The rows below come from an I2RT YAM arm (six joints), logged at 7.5 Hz.
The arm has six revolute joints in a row. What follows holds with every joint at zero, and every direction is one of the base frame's. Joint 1 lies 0.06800 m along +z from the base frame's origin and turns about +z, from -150.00 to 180.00 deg. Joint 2 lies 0.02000 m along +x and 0.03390 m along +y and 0.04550 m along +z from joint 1 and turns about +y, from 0.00 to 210.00 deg. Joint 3 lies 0.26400 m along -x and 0.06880 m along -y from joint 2 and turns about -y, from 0.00 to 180.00 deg. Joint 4 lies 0.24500 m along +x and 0.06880 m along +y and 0.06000 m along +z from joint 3 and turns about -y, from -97.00 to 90.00 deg. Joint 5 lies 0.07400 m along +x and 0.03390 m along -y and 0.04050 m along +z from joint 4 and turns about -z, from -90.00 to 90.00 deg. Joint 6 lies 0.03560 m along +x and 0.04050 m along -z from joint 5 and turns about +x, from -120.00 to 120.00 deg. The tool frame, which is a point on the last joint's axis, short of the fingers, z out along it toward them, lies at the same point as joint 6; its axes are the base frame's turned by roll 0.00, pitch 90.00 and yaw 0.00 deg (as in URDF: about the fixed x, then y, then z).
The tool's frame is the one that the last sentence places.
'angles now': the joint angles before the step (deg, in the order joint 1, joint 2, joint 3, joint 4, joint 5, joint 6). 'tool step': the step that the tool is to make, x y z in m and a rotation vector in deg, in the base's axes. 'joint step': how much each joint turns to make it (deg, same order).
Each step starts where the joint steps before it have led.
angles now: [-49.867, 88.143, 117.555, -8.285, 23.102, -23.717]
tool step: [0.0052, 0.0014, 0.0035, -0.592, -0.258, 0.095]
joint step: [1.028, 1.027, 1.654, 0.216, 0.798, -0.566]
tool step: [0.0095, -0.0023, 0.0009, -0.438, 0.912, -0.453]
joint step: [1.181, 1.868, 1.970, 0.309, 1.147, -1.667]
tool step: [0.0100, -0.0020, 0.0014, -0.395, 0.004, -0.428]
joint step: [1.255, 2.054, 2.262, 0.513, 1.447, -1.001]
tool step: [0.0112, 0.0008, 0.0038, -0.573, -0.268, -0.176]
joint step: [1.716, 2.383, 3.330, 0.141, 1.649, -1.070]
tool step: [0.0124, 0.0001, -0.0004, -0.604, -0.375, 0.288]
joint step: [1.646, 1.836, 1.475, 1.449, 1.160, -0.830]
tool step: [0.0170, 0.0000, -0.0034, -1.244, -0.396, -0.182]
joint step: [2.114, 2.006, 0.367, 3.702, 1.766, -1.862]
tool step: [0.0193, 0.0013, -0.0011, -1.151, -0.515, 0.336]
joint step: [2.337, 3.123, 2.692, 2.457, 1.497, -1.694]
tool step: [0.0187, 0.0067, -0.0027, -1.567, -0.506, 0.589]
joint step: [2.780, 1.948, 0.589, 3.974, 1.404, -2.306]
